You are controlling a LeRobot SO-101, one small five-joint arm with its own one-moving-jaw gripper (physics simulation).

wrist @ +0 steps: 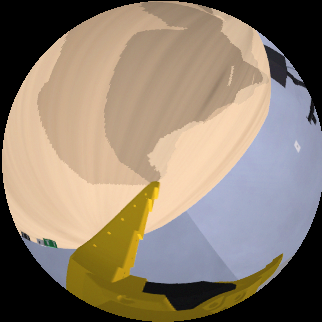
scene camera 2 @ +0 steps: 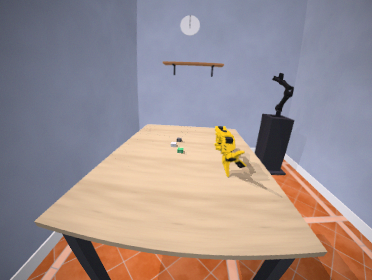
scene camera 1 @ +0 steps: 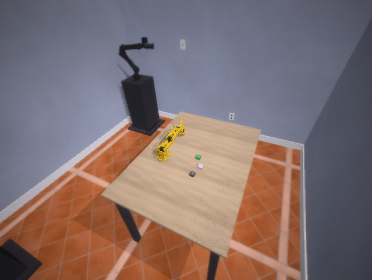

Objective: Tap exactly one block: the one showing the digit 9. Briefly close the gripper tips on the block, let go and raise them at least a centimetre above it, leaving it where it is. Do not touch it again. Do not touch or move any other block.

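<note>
A green block (scene camera 1: pixel 198 157) (scene camera 2: pixel 180 150) (wrist: pixel 49 243), a white block (scene camera 1: pixel 200 166) (scene camera 2: pixel 173 144) (wrist: pixel 40 241) and a dark block (scene camera 1: pixel 192 174) (scene camera 2: pixel 179 140) (wrist: pixel 25 236) stand apart on the table. Their digits are too small to read, so I cannot tell which shows the 9. In the wrist view the blocks show tiny at the lower left rim. My gripper (scene camera 1: pixel 183 126) (scene camera 2: pixel 236 164) (wrist: pixel 220 219) is open and empty, well away from all three blocks. In the wrist view its jaws spread wide, one notched jaw ending near the middle and the other at the lower right.
The wooden table (scene camera 1: pixel 165 187) (scene camera 2: pixel 165 200) carries the yellow arm (scene camera 1: pixel 170 142) (scene camera 2: pixel 223 140) along one long side. A black pedestal (scene camera 1: pixel 141 102) (scene camera 2: pixel 273 142) with a black arm stands on the floor beyond that side. A wooden shelf (scene camera 2: pixel 193 64) hangs on the wall.
</note>
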